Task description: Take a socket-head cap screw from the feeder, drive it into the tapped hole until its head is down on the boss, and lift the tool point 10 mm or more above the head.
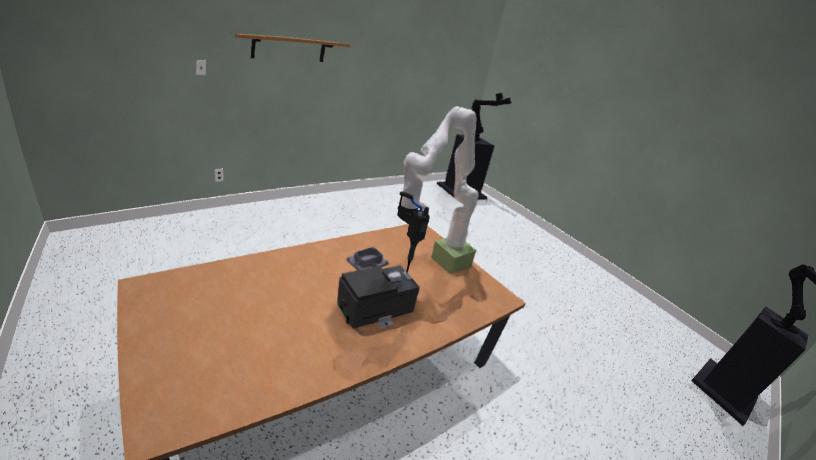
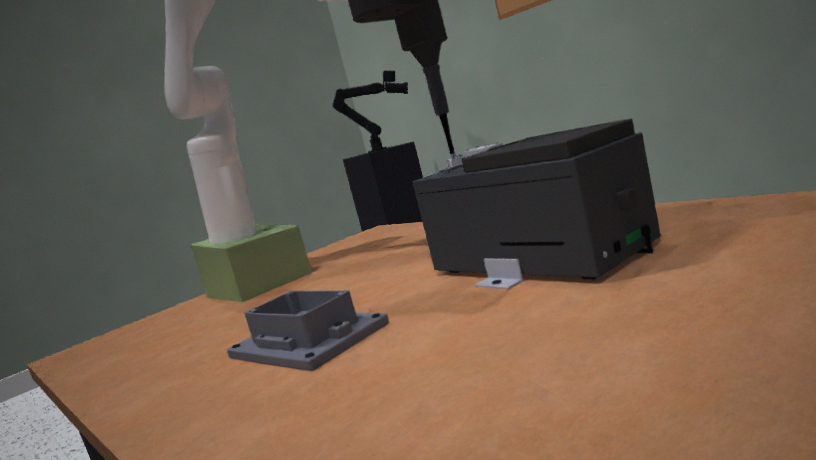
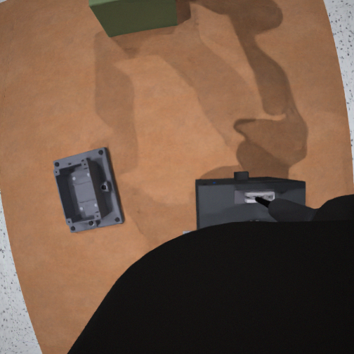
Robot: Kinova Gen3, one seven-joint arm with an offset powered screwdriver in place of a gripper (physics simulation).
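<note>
The dark screw feeder point(image 1: 374, 305) point(image 2: 502, 220) point(image 3: 215, 202) stands on the table. My screwdriver tip point(image 1: 408, 270) point(image 2: 452, 152) point(image 3: 258, 199) points down at the feeder's small light pick-up block point(image 2: 454, 162) point(image 3: 269, 195), at or just above it; contact cannot be made out. The tool has no fingers, and no screw can be told apart at its tip. The grey housing point(image 1: 384, 263) point(image 2: 331, 317) point(image 3: 113, 205) lies apart from the feeder, open side up. A small round boss point(image 2: 341, 325) point(image 3: 104, 186) stands at its side; whether its hole is the tapped one cannot be told.
A green base block point(image 1: 453, 258) point(image 2: 268, 262) point(image 3: 142, 17) carries the white arm. A light bracket point(image 1: 385, 322) point(image 2: 502, 268) sits at the feeder's side. Black pedestals point(image 1: 754, 362) point(image 2: 382, 185) stand beyond the wooden table point(image 1: 228, 342) point(image 2: 514, 388) point(image 3: 165, 125).
</note>
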